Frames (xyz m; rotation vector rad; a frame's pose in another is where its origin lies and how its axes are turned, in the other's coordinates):
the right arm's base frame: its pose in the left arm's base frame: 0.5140 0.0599 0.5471 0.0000 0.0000 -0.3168
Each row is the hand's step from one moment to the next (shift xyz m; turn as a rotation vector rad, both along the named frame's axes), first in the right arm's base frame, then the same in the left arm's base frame.
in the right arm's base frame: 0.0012 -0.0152 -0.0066 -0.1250 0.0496 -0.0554
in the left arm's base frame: -0.0036 -0.0148 -0.0066 -0.1033 0.0861 -0.0554
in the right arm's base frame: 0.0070 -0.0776 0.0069 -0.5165 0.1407 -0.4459
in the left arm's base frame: -0.0175 -0.0759 0.0069 -0.4470 0.2946 -0.4459
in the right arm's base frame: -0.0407 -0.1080 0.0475 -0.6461 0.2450 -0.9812
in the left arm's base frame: -0.0723 -0.0899 0.0475 -0.5376 0.4341 -0.9812
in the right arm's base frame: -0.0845 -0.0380 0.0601 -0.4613 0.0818 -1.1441
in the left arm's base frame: -0.0921 -0.0098 0.0601 -0.4129 0.2214 -1.1441
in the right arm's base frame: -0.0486 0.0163 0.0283 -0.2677 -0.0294 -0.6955
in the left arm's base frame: -0.0411 0.0306 0.0283 -0.2635 0.0555 -0.6955
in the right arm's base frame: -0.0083 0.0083 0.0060 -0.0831 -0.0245 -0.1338
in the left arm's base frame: -0.0053 0.0105 0.0060 -0.0866 0.0026 -0.1338
